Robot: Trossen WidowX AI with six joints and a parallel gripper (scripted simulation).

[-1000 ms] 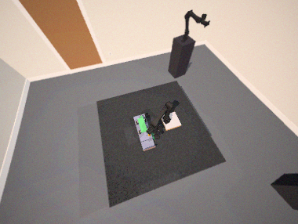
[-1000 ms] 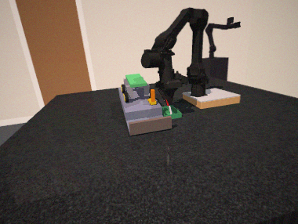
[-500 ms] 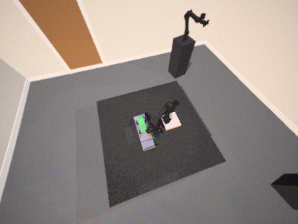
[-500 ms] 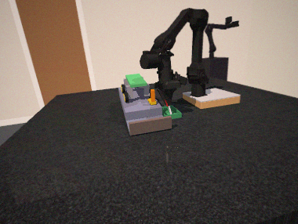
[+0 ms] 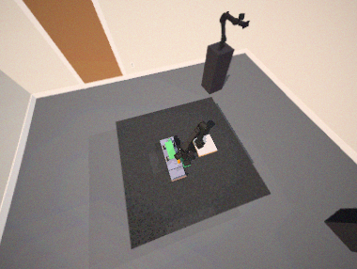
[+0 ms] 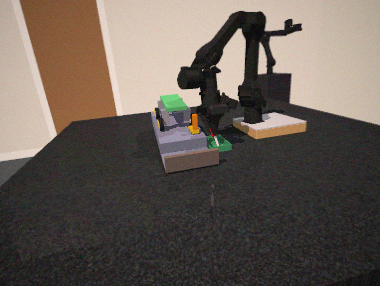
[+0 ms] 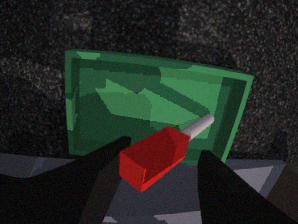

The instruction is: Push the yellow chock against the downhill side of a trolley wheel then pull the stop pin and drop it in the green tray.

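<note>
Now: the red-headed stop pin 10 mm to the left of my gripper tip and 10 mm below it. Round my gripper tip: grey ramp 140 mm to the right, 90 mm ahead; then yellow chock 60 mm ahead, 40 mm above, 20 mm to the right; then trolley 140 mm to the right, 90 mm ahead, 70 mm above.
</note>
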